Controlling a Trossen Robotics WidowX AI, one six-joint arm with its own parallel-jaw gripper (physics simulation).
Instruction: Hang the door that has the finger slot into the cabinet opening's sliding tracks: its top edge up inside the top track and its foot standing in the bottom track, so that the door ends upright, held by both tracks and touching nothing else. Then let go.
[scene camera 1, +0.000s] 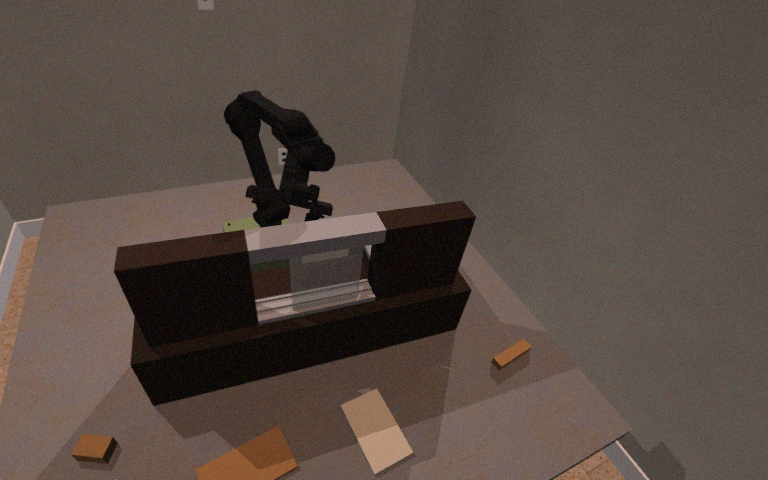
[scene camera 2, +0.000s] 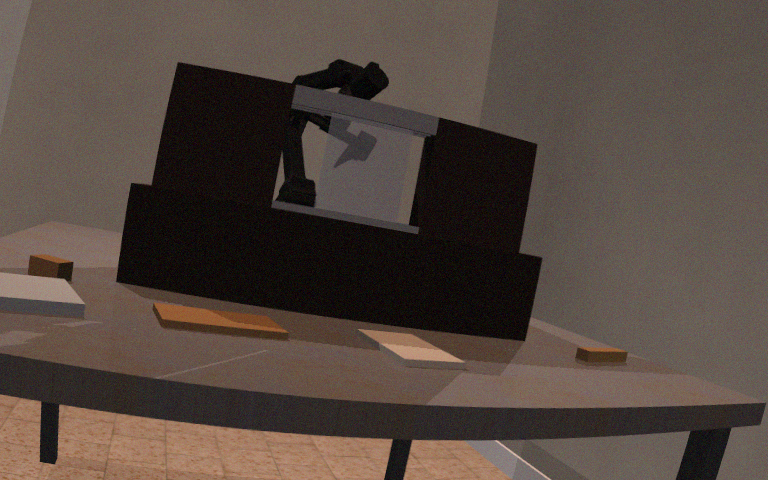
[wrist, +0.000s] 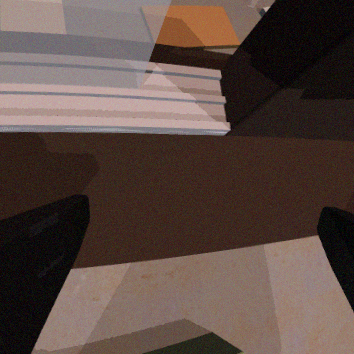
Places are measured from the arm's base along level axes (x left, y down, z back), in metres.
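Pixels of known places: gripper, fingertip midpoint: (scene camera 2: 315, 155) (wrist: 205, 213).
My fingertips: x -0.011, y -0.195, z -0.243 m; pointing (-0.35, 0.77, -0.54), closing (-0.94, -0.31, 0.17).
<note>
Ahead of a thing's pixels: the offset from my fingertips to its top centre.
A translucent panel {dx +0.070, dy -0.077, dz -0.121 m} (scene camera 1: 328, 277) (scene camera 2: 362, 192) (wrist: 115, 30) stands upright in the cabinet opening, between the pale top track {dx +0.052, dy -0.104, dz -0.108 m} (scene camera 1: 317, 232) (scene camera 2: 362, 107) and the bottom track {dx +0.052, dy +0.099, dz -0.108 m} (scene camera 1: 274, 308) (scene camera 2: 339, 218) (wrist: 190, 96). A pale strip shows near its top; whether this is a finger slot, and how its top edge is seated, I cannot tell. Its foot comes down among the rails on the side away from the arm. My gripper (scene camera 1: 289, 203) (wrist: 205, 213) is wide open and empty, behind the cabinet on the arm's side, above the table and facing the opening's lower part.
The dark cabinet (scene camera 1: 192, 294) (scene camera 2: 311, 266) spans the table. A green object (scene camera 1: 240, 224) (wrist: 210, 345) is close behind it, partly hidden. In front lie an orange slab {dx -0.153, dy +0.266, dz -0.355 m} (scene camera 1: 254, 455) (scene camera 2: 220, 322), a cream slab {dx +0.118, dy +0.266, dz -0.363 m} (scene camera 1: 378, 433) (scene camera 2: 416, 348), a white slab {dx -0.428, dy +0.260, dz -0.402 m} (scene camera 2: 36, 294) and orange blocks {dx +0.531, dy +0.256, dz -0.300 m} (scene camera 1: 511, 353) {dx -0.426, dy +0.246, dz -0.231 m} (scene camera 1: 93, 447).
</note>
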